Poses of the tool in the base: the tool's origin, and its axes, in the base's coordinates. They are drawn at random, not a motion.
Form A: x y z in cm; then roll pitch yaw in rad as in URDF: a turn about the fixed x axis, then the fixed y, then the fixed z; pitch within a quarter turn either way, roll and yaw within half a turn.
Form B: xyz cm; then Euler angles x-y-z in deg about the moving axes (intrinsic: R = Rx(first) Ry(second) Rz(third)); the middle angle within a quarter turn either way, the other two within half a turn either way. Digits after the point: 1 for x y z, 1 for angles.
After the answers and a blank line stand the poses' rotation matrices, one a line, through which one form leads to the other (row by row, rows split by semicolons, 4 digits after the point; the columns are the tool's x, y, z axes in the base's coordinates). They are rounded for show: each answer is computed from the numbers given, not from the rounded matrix.
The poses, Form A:
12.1 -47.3 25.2 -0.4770 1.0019 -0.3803
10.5 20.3 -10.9 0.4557 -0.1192 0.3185
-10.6 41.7 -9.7 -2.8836 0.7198 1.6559
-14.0 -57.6 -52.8 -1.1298 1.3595 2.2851
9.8 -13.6 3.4 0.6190 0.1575 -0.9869
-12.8 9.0 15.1 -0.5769 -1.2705 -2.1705
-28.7 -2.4 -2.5 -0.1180 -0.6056 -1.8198
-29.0 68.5 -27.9 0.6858 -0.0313 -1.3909
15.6 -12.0 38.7 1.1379 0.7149 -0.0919
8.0 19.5 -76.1 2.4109 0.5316 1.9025
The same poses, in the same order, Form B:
12.1 -47.3 25.2 -17.2 59.9 3.4
10.5 20.3 -10.9 26.9 2.1 19.3
-10.6 41.7 -9.7 137.9 -11.5 -93.7
-14.0 -57.6 -52.8 72.1 -73.1 -118.2
9.8 -13.6 3.4 27.9 -24.4 -53.3
-12.8 9.0 15.1 -54.9 64.4 -112.8
-28.7 -2.4 -2.5 -32.4 14.7 -102.1
-29.0 68.5 -27.9 6.6 -38.9 -76.7
15.6 -12.0 38.7 71.2 11.0 -40.0
8.0 19.5 -76.1 167.7 48.9 -115.3

0.5002 -0.0294 0.8654; -0.2000 0.9685 0.1485; -0.8425 -0.2473 0.4786
0.9430 -0.3309 0.0364; 0.3109 0.8364 -0.4514; 0.1189 0.4370 0.8916
-0.0639 0.9777 -0.2000; 0.7492 -0.0854 -0.6568; -0.6592 -0.1918 -0.7271
-0.1374 0.2567 -0.9567; 0.1585 -0.9477 -0.2771; -0.9778 -0.1897 0.0895
0.5445 0.7297 -0.4137; -0.8240 0.3731 -0.4264; -0.1568 0.5730 0.8044
-0.1670 0.3978 0.9021; -0.2442 -0.9032 0.3531; 0.9552 -0.1613 0.2479
-0.2026 0.9459 0.2534; -0.7968 -0.3097 0.5188; 0.5693 -0.0968 0.8164
0.1788 0.7579 -0.6274; -0.9834 0.1580 -0.0895; 0.0313 0.6330 0.7735
0.7520 0.6311 0.1905; -0.0693 0.3631 -0.9292; -0.6555 0.6855 0.3168
-0.2807 0.5939 0.7539; 0.8150 0.5624 -0.1396; -0.5069 0.5753 -0.6419

